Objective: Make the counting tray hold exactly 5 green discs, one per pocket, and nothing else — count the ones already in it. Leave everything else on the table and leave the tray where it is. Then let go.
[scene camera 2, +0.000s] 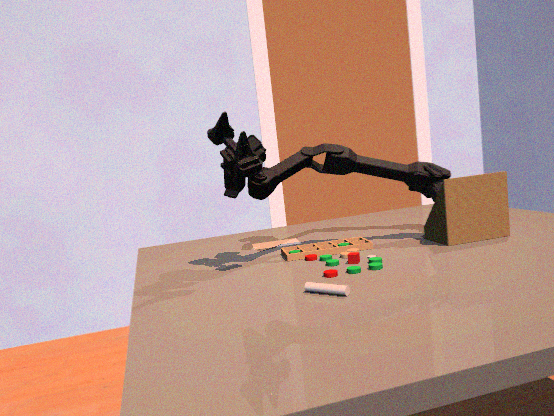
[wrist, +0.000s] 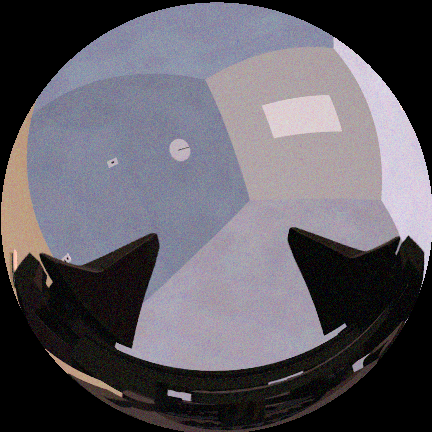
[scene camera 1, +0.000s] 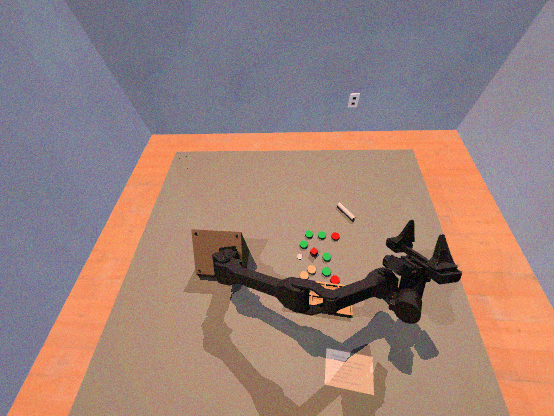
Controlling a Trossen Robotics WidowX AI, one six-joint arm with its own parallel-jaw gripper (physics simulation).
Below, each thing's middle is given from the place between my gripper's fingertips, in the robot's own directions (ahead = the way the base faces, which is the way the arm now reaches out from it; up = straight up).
My gripper is now 370 mm above the wooden counting tray (scene camera 2: 329, 247), 240 mm past it and 70 mm to the left of it.
